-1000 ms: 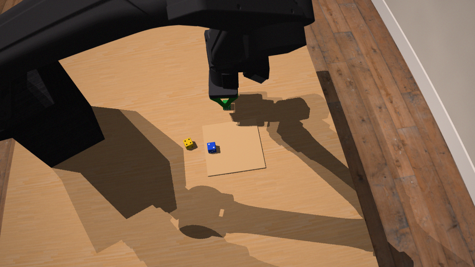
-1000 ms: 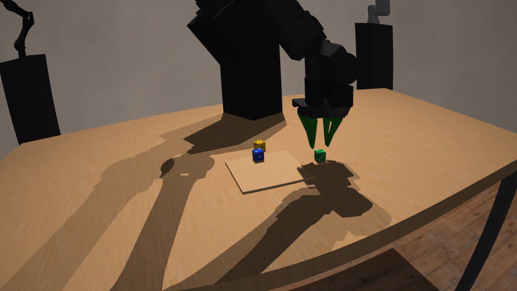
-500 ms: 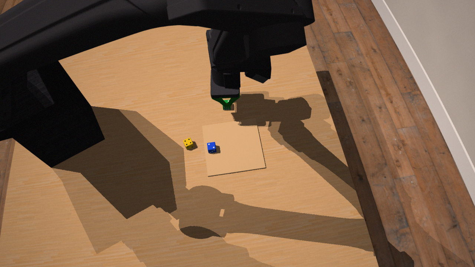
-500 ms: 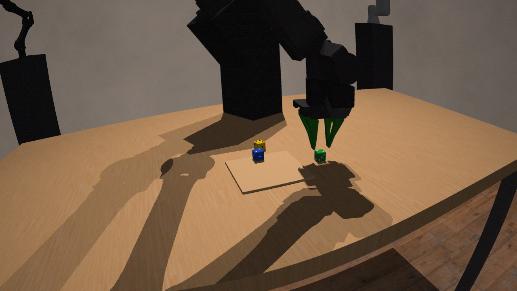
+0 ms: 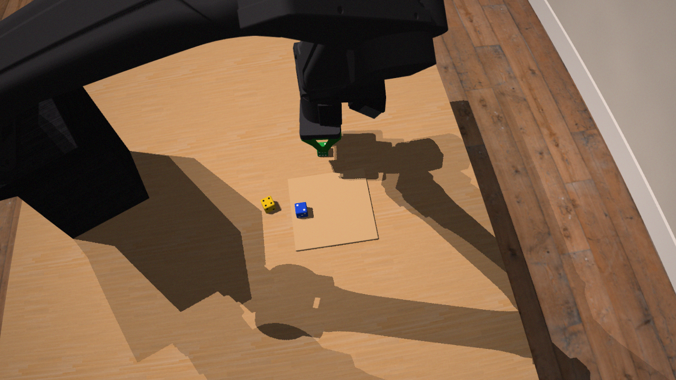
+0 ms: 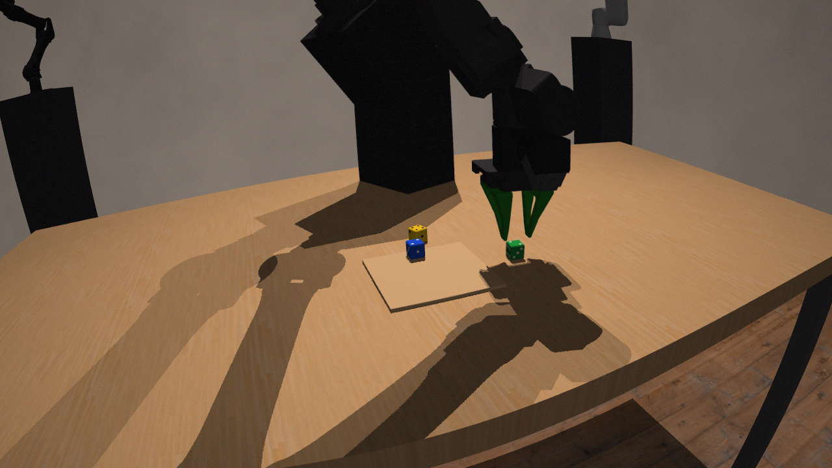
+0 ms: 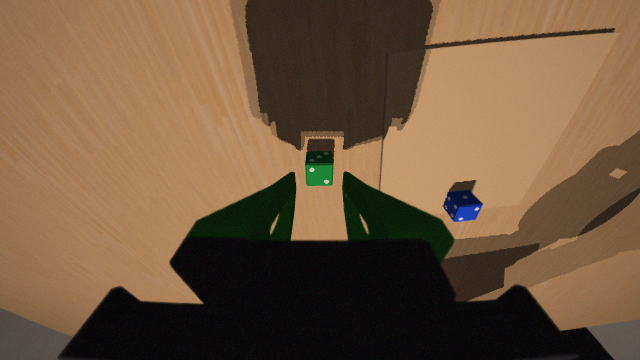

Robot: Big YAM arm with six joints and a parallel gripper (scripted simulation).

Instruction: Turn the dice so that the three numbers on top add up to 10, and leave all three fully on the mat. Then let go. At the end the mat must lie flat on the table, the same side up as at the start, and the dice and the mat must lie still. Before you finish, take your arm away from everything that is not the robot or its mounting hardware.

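The green die lies 30 mm below my hand. Also, from my hand: blue die 60 mm behind, 120 mm to the right, 20 mm below; then tan mat 120 mm to the right, 30 mm below; then yellow die 110 mm behind, 100 mm to the right, 30 mm below.
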